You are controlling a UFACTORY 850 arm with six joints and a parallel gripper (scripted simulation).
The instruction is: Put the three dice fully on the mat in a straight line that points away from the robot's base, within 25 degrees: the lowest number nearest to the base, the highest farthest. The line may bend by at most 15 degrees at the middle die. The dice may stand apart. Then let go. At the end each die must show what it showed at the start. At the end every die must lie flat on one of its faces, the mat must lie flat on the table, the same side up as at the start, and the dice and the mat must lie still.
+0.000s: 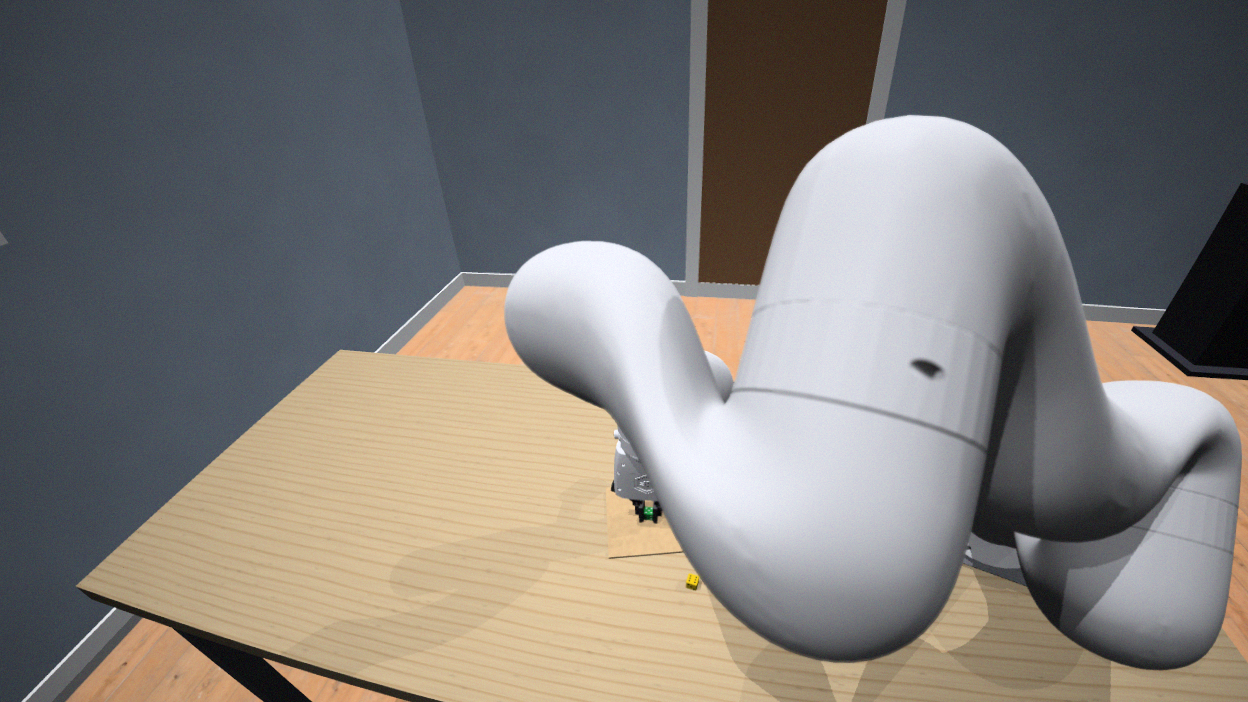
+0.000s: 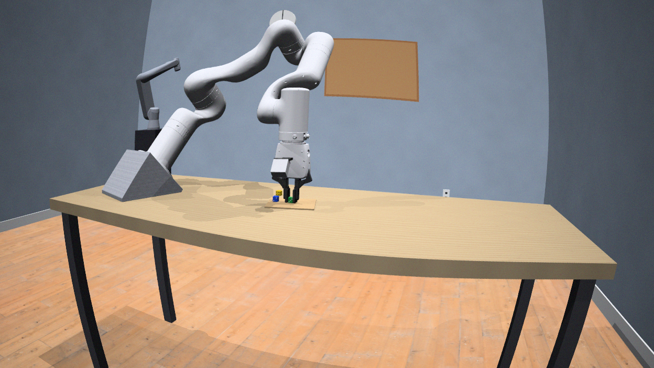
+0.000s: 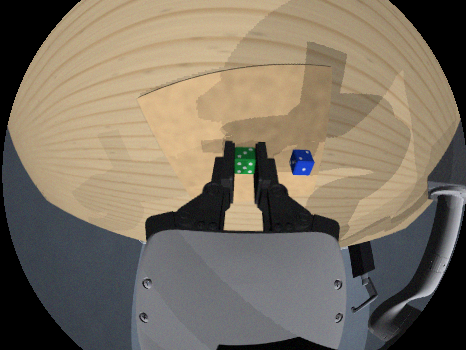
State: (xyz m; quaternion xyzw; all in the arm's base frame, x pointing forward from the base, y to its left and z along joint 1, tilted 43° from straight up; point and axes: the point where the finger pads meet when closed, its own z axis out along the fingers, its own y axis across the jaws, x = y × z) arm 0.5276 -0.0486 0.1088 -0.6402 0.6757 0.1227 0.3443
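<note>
The green die is 1 cm below my hand. Round my hand: yellow die: 11 cm to the left, 8 cm behind, 2 cm below; then blue die: 5 cm behind, 1 cm below; then tan mat: 2 cm below.
</note>
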